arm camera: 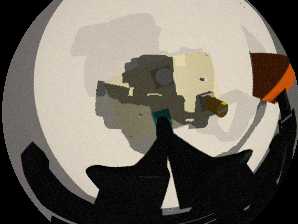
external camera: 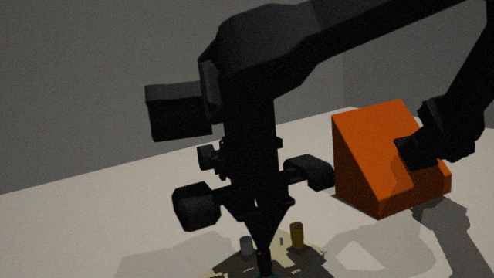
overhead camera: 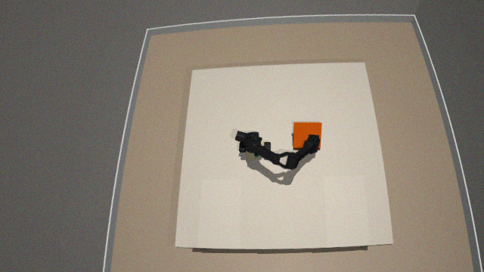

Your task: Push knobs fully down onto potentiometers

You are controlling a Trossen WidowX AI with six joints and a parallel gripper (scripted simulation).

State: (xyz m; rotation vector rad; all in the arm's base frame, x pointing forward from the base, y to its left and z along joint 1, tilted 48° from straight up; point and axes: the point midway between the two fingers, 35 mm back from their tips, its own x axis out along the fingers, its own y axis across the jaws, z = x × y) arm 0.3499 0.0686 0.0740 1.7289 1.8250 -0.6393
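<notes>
Now: the black knob 10 mm below my gripper tip. Also, from my gripper tip: yellow knob (60 mm behind, 30 mm to the right, 10 mm below).
</notes>
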